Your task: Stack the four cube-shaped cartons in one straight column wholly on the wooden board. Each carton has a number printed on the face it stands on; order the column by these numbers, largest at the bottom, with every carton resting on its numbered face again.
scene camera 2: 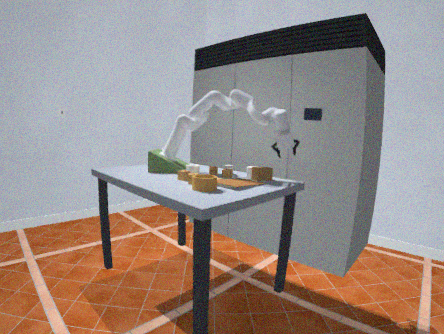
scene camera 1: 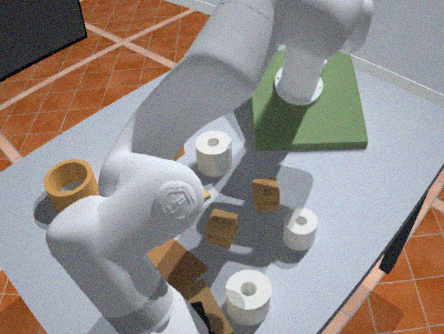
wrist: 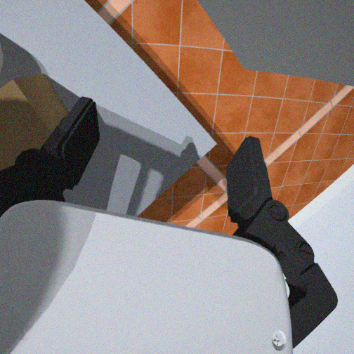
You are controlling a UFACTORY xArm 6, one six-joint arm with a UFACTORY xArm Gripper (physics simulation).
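Frame: origin at the arm's base, x up, y right, z ahead, level; centimetres.
Where they show: gripper, fingertip midpoint: (scene camera 2: 287, 155); arm's base at its link origin: (scene camera 2: 167, 157) (scene camera 1: 298, 84).
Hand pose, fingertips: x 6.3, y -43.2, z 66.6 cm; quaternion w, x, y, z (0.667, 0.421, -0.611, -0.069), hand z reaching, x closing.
Each offset is from my fingertips to the top centre of the thing.
My gripper (scene camera 2: 286, 154) (wrist: 168, 134) is open and empty, high above the table's end; its tip is mostly hidden in the first scene view. A large brown carton {dx -7.8, dy +13.2, dz -8.3 cm} (scene camera 1: 215, 310) (scene camera 2: 263, 174) (wrist: 22, 120) stands below it, beyond one finger in the wrist view. The wooden board {dx -13.2, dy +35.2, dz -6.8 cm} (scene camera 1: 171, 254) (scene camera 2: 239, 183) lies flat near it, partly hidden by the arm. Two smaller cartons stand apart: one {dx -10.2, dy +26.5, dz -24.6 cm} (scene camera 1: 221, 229) (scene camera 2: 227, 173) near the board, one {dx -10.2, dy +26.7, dz -37.2 cm} (scene camera 1: 266, 196) (scene camera 2: 213, 170) nearer the base. Another carton {dx -10.2, dy +53.5, dz -31.8 cm} (scene camera 1: 179, 153) (scene camera 2: 183, 175) is mostly hidden in the first scene view. The numbers are not visible.
White hollow cylinders {dx -8.3, dy +43.3, dz -37.2 cm} (scene camera 1: 213, 159) {dx -9.7, dy +15.4, dz -35.3 cm} (scene camera 1: 300, 235) {dx -8.6, dy +11.3, dz -17.2 cm} (scene camera 1: 248, 305) stand around the cartons. An orange ring {dx -9.1, dy +58.6, dz -7.0 cm} (scene camera 1: 71, 189) (scene camera 2: 204, 184) stands near the opposite long edge. The arm's green base (scene camera 1: 335, 120) (scene camera 2: 161, 163) is at the far end. A grey cabinet (scene camera 2: 325, 165) stands behind the table.
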